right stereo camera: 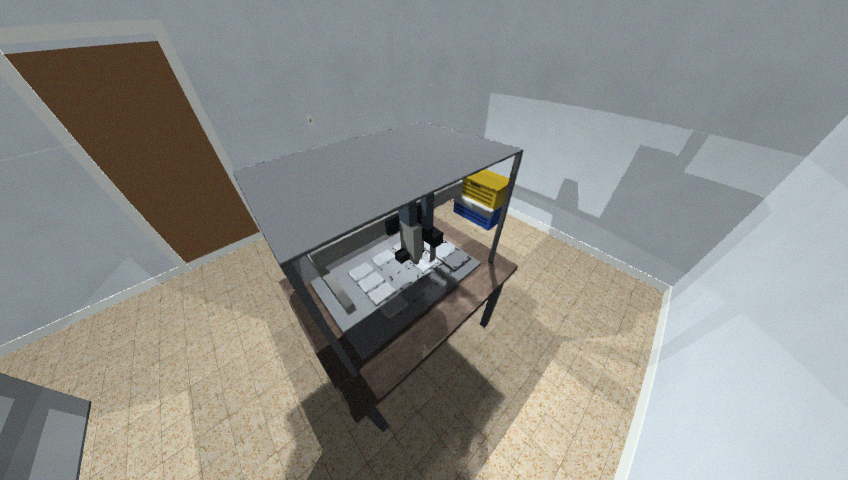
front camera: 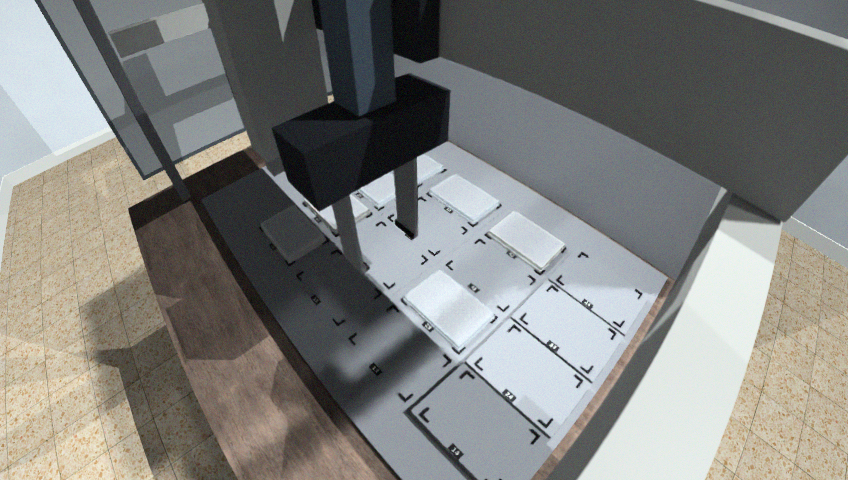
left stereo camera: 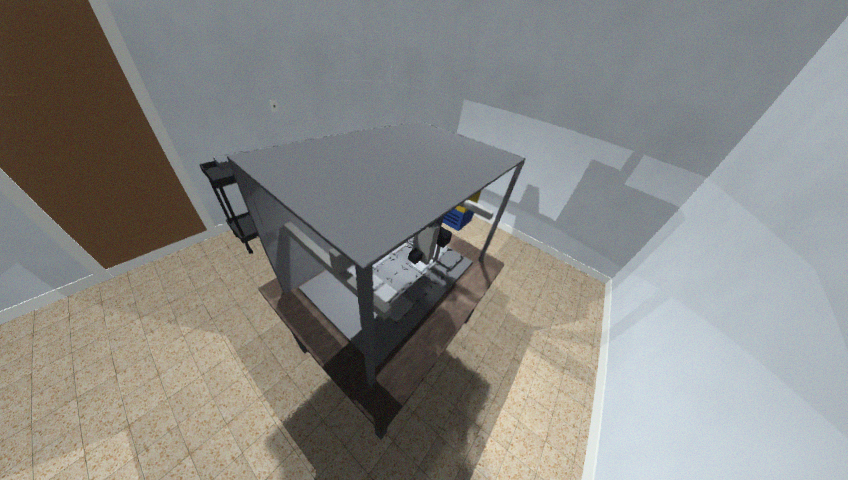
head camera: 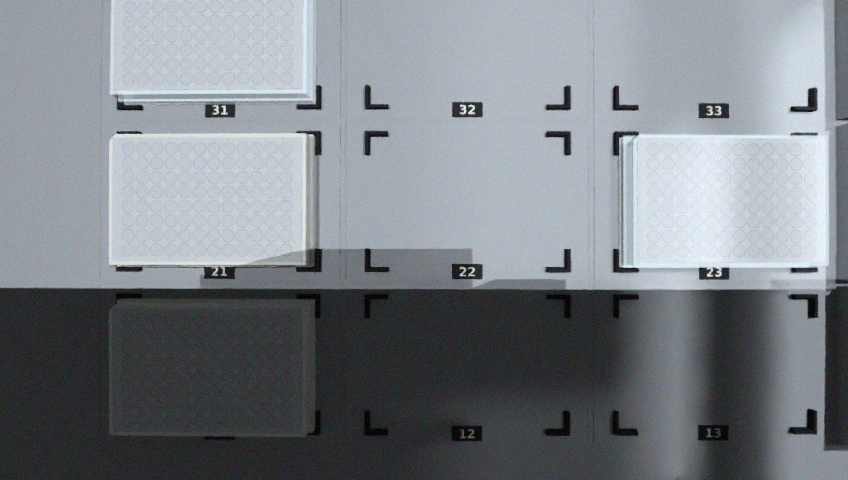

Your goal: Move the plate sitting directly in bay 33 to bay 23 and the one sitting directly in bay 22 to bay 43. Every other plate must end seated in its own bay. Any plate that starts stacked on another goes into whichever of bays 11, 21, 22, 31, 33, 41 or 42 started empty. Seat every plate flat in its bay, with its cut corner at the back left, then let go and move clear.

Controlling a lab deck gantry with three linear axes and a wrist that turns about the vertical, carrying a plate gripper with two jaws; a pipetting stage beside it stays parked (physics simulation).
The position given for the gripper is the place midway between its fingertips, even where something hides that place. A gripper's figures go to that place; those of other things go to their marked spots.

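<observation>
Gripper (front camera: 382, 246) at 46 cm from the lens. Raised bay 44 (front camera: 614, 299) at 66 cm from the lens; beige plate (front camera: 537, 248) at 68 cm from the lens. Bay 32 (front camera: 437, 230) is 69 cm from the lens, and the back wall (front camera: 655, 207) is 72 cm from the lens.
</observation>
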